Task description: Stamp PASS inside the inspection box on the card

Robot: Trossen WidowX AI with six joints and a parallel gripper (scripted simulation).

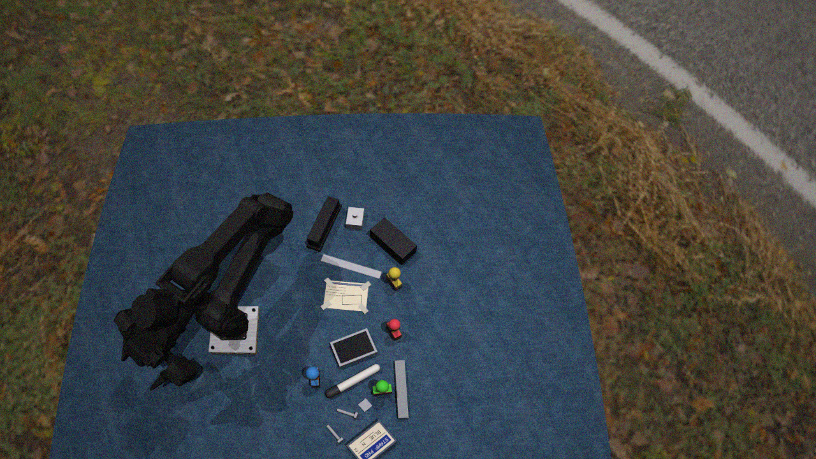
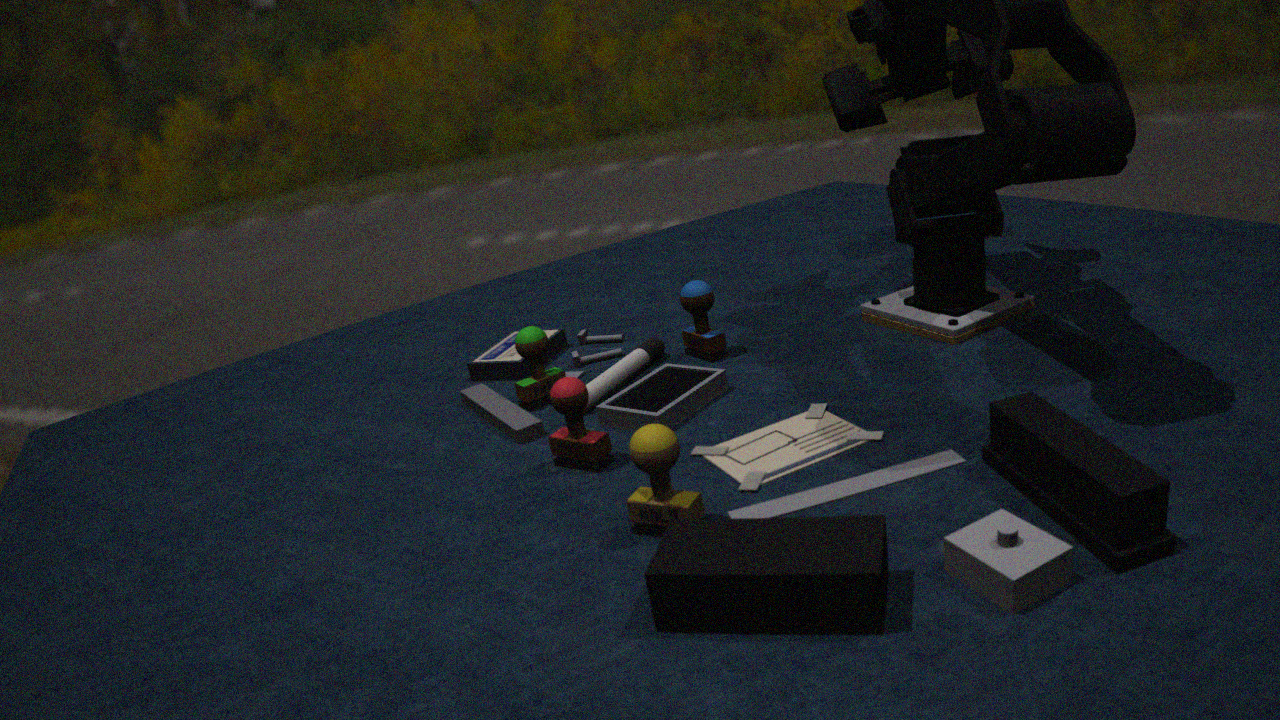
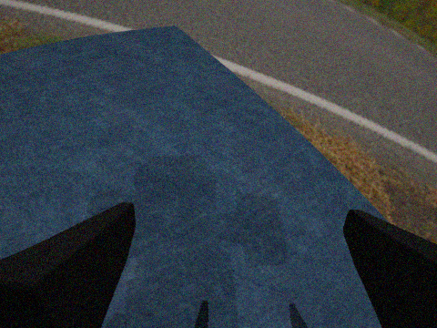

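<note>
My gripper tip is now 490 mm short of the green-knobbed stamp, 10 mm to the left of it and 150 mm above it. Round my gripper tip: white marker (410 mm ahead, 10 mm to the left, 160 mm below); then blue stamp (350 mm ahead, 30 mm to the left, 150 mm below); then dark ink pad tray (430 mm ahead, 90 mm to the left, 160 mm below).
</note>
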